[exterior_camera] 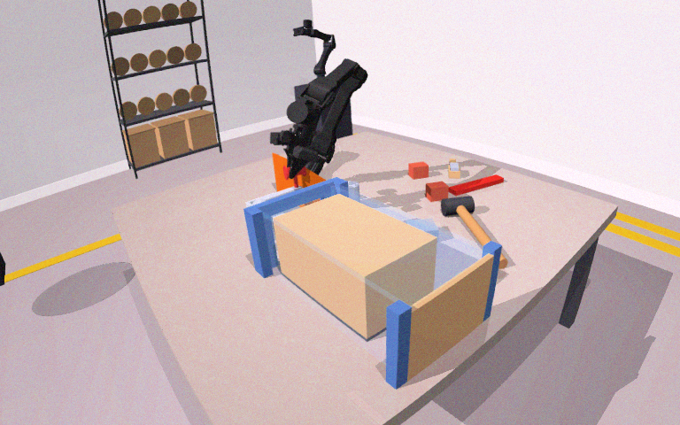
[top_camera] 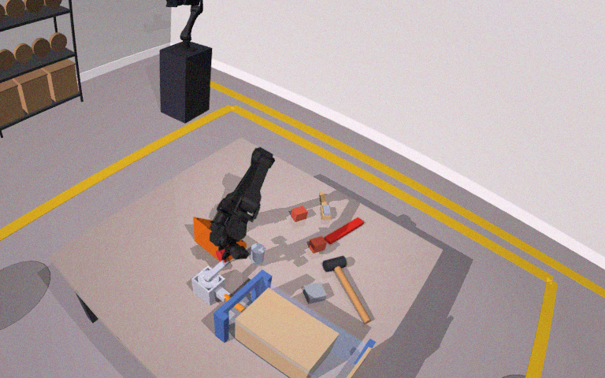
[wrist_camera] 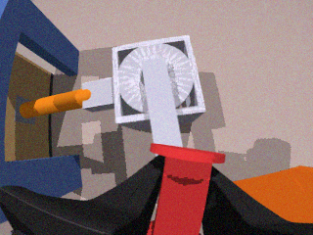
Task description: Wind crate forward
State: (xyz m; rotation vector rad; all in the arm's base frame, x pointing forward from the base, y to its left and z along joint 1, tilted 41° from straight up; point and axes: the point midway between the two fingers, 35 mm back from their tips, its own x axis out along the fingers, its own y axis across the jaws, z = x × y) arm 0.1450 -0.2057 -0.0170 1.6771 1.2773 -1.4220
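The grey hand winch is 100 mm below my gripper tip, 90 mm to the right of it and 10 mm behind it. Round my gripper tip: red knob 20 mm to the left, 10 mm ahead; then blue steel frame 160 mm ahead, 100 mm to the right, 30 mm below; then winch handle 30 mm below, 20 mm to the right, 10 mm ahead.
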